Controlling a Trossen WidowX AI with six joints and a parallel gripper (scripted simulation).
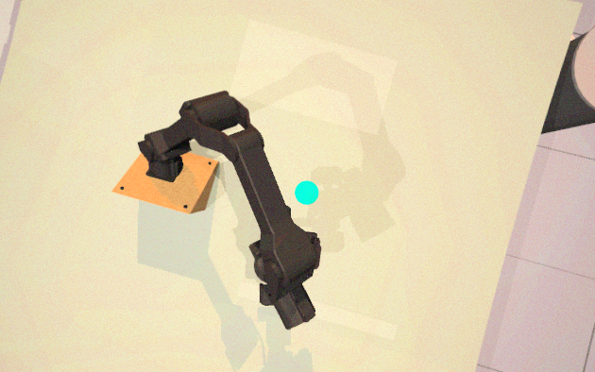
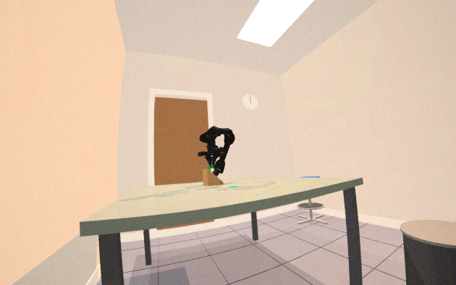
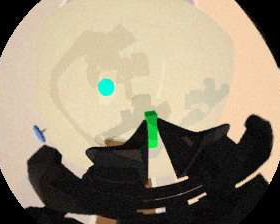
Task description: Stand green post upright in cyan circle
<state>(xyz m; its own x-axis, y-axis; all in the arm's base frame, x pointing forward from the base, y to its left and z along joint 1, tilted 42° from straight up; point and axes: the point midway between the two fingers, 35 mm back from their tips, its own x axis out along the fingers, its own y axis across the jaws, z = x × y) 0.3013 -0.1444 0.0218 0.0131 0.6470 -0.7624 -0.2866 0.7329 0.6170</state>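
Now: gripper tip 140 mm above the cyan circle, 130 mm to the right of it and 30 mm short of it. The rest, counted from my gripper tip: green post (20 mm behind, 10 mm to the right).
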